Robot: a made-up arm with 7 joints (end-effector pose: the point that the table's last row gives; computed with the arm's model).
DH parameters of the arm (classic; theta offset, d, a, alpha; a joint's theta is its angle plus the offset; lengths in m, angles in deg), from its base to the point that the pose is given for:
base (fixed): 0 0 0 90
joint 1: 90 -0.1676 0 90
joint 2: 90 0 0 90
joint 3: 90 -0.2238 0 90
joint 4: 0 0 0 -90
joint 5: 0 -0.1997 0 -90
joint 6: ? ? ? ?
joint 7: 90 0 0 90
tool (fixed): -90 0 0 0
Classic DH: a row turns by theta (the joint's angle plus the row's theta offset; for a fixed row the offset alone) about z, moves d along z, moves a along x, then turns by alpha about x.
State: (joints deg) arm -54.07 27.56 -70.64 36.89 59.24 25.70 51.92
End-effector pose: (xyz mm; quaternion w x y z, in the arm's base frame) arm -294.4 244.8 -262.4 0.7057 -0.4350 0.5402 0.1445
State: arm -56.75 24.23 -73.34 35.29 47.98 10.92 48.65
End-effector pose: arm -314.8 225.6 -245.9 0.7196 -0.4899 0.4919 0.0112
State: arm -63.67 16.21 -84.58 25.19 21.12 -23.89 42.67
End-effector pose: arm -365.7 199.3 -190.0 0.6126 -0.6732 0.3419 -0.2338
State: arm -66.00 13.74 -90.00 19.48 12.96 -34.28 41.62
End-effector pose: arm -380.1 200.8 -169.2 0.5320 -0.7399 0.3025 -0.2793
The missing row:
joint 6: -90 0 0 90
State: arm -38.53 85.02 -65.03 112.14 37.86 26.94 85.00
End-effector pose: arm -51.0 301.0 -189.4 0.5311 -0.6985 0.4450 -0.1789
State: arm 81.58 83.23 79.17 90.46 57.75 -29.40 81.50
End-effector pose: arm -161.3 411.4 61.8 0.4009 -0.6506 0.5697 0.3025
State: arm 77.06 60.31 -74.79 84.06 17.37 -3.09 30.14
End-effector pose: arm 292.0 285.0 -13.6 0.5231 0.1225 -0.5385 -0.6491
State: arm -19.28 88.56 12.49 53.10 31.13 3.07 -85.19
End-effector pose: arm 155.7 512.1 -27.0 0.1970 0.8778 -0.4009 0.1733
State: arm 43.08 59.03 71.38 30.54 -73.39 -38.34 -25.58
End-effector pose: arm 106.5 556.5 -66.4 0.3363 0.7893 -0.5059 0.0889
